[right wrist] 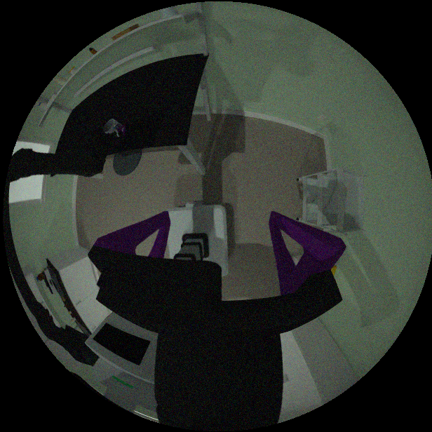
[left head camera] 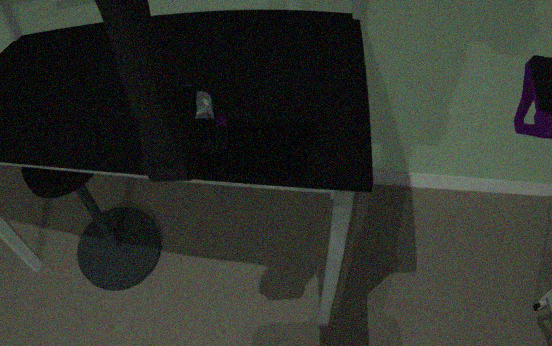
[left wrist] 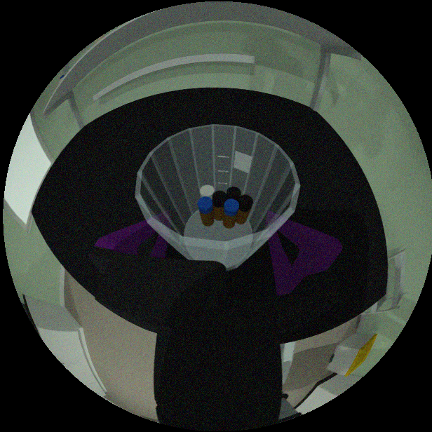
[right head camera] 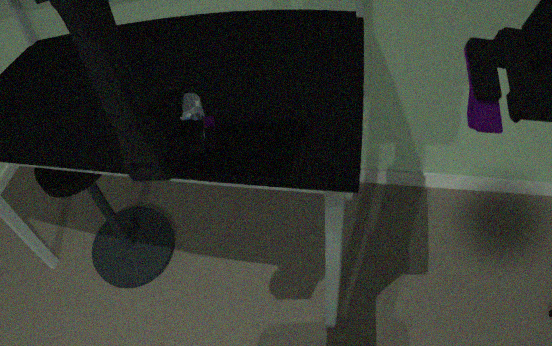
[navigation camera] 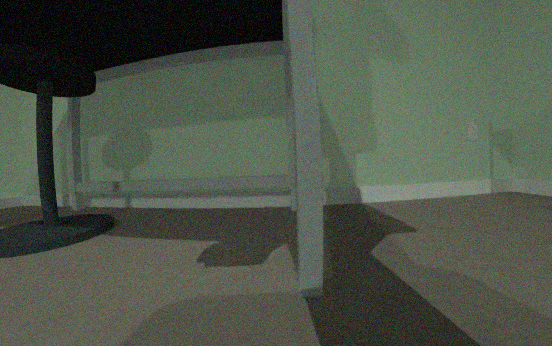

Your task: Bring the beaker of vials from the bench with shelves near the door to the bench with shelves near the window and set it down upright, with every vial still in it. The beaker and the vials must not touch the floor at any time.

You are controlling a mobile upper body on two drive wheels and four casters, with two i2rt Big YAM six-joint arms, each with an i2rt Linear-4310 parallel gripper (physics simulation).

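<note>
The clear beaker [left head camera: 204, 105] [right head camera: 191, 106] [left wrist: 217, 142] [right wrist: 112, 124] stands upright on the black top of a bench [left head camera: 300, 75] [right head camera: 295, 75] [left wrist: 215, 105] [right wrist: 165, 80]. A pale bright panel shows beside this bench in the left wrist view. Several brown vials [left wrist: 231, 207] with blue, black and white caps stand inside the beaker, on its bottom. My left gripper [left wrist: 217, 216] is open, with its purple fingers on either side of the beaker's lower part; the lower finger edges are partly hidden behind the glass and dark. My right gripper [right wrist: 219, 216] is open and empty, in the air to the right of the bench.
A round-based stool [left head camera: 120, 250] [right head camera: 133, 247] [navigation camera: 45, 160] stands under the bench's front edge. A bench leg [left head camera: 336, 255] [right head camera: 333, 255] [navigation camera: 309, 200] stands at the right end. Shelves [left wrist: 200, 14] run above the bench's back. A cart [right wrist: 304, 200] stands near the right wall.
</note>
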